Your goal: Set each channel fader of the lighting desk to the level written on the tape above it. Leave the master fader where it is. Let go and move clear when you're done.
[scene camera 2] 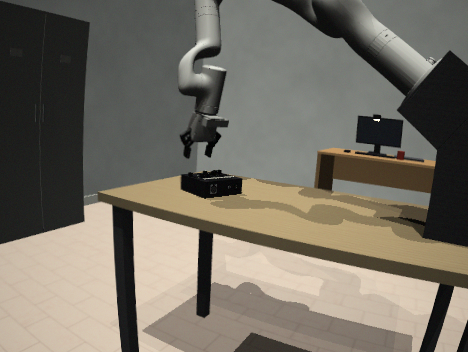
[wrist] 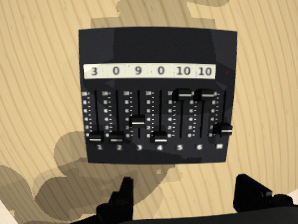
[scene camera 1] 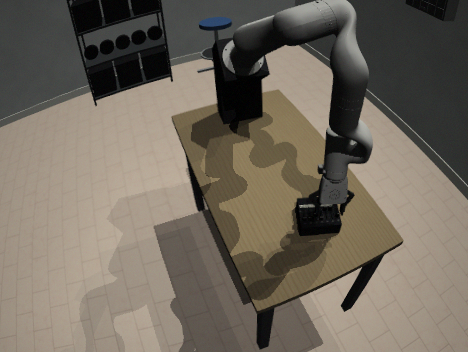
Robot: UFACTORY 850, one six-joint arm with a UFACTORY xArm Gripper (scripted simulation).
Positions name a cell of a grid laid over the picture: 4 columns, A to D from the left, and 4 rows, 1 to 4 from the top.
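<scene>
Scene camera 1 shows the gripper (scene camera 1: C3). In scene camera 2 the gripper (scene camera 2: B2) is visible as well, and the wrist view also has the gripper (wrist: C4).
</scene>
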